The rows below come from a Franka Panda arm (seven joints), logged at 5 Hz.
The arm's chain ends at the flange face. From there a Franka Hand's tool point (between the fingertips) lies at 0.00 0.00 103.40 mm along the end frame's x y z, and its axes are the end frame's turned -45 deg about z.
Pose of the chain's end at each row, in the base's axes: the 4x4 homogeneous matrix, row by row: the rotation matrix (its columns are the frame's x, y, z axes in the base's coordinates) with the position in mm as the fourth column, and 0 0 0 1 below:
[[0.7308 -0.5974 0.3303 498.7], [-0.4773 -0.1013 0.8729 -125.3], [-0.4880 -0.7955 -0.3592 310.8], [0 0 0 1]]
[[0.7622 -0.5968 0.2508 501.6], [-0.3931 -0.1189 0.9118 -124.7], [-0.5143 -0.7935 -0.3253 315.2], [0 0 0 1]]
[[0.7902 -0.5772 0.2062 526.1], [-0.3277 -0.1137 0.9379 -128.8], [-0.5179 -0.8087 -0.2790 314.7], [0 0 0 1]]
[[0.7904 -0.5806 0.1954 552.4], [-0.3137 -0.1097 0.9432 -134.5], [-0.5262 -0.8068 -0.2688 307.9], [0 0 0 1]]
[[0.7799 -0.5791 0.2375 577.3], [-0.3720 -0.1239 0.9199 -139.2], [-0.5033 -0.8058 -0.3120 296.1], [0 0 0 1]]
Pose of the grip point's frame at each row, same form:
[[0.9392 0.0943 0.3303 532.9], [-0.2659 -0.4091 0.8729 -35.0], [0.2174 -0.9076 -0.3592 273.7], [0 0 0 1]]
[[0.9610 0.1170 0.2508 527.5], [-0.1939 -0.3620 0.9118 -30.4], [0.1974 -0.9248 -0.3253 281.6], [0 0 0 1]]
[[0.9669 0.1506 0.2062 547.4], [-0.1513 -0.3121 0.9379 -31.8], [0.2056 -0.9380 -0.2790 285.9], [0 0 0 1]]
[[0.9694 0.1484 0.1954 572.6], [-0.1442 -0.2994 0.9432 -37.0], [0.1984 -0.9426 -0.2688 280.1], [0 0 0 1]]
[[0.9610 0.1420 0.2375 601.9], [-0.1754 -0.3507 0.9199 -44.1], [0.2139 -0.9257 -0.3120 263.8], [0 0 0 1]]

